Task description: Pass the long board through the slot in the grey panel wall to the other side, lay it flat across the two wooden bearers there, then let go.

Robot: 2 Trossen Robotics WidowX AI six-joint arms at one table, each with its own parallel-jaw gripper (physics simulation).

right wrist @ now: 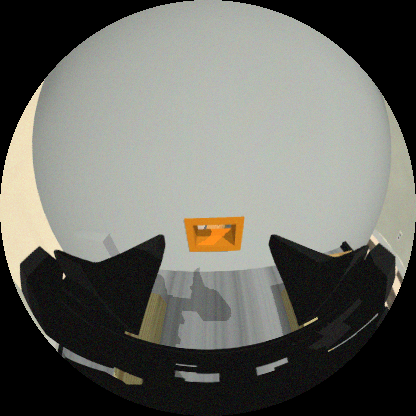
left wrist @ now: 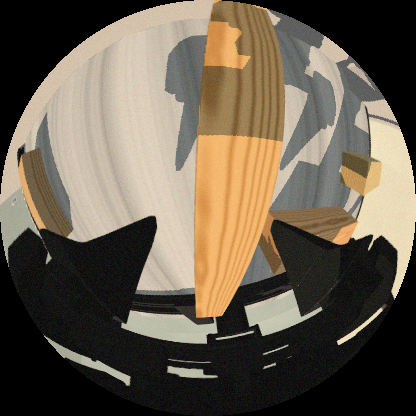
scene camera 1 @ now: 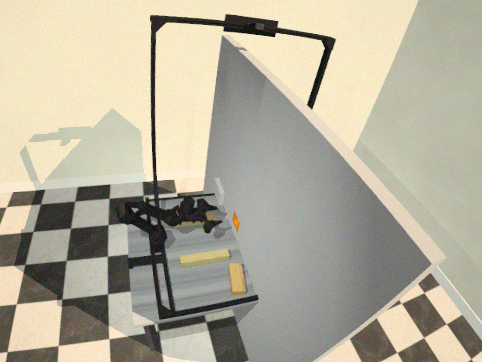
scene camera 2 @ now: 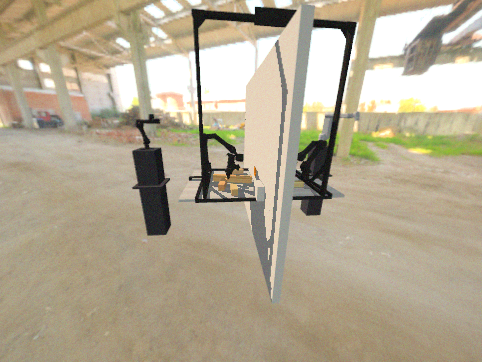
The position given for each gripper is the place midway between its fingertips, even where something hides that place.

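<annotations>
The left gripper [left wrist: 216, 224] is open and holds nothing, and the right gripper [right wrist: 218, 241] is open and holds nothing as well.
</annotations>
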